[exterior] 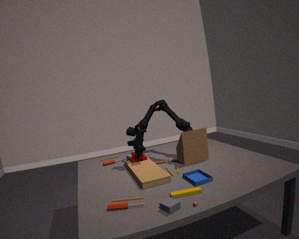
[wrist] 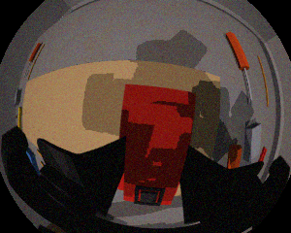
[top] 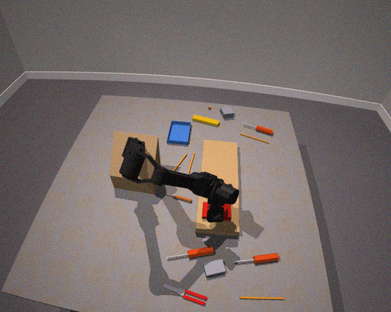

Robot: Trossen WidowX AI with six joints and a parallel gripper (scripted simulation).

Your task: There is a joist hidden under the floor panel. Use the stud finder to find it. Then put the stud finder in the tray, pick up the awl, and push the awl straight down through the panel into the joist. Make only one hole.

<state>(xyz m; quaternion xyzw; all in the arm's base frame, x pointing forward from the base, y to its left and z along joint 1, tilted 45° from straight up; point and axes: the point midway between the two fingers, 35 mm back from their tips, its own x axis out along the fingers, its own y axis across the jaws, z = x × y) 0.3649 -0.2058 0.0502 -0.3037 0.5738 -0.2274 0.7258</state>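
The blue tray lies 24 cm behind my gripper tip, 50 cm to the left of it and 5 cm below it. The rest, counted from my gripper tip: awl: 19 cm behind, 8 cm to the left, 6 cm below; then red stud finder: 2 cm behind, 2 cm above; then yellow bar: 10 cm behind, 63 cm to the left, 6 cm below.
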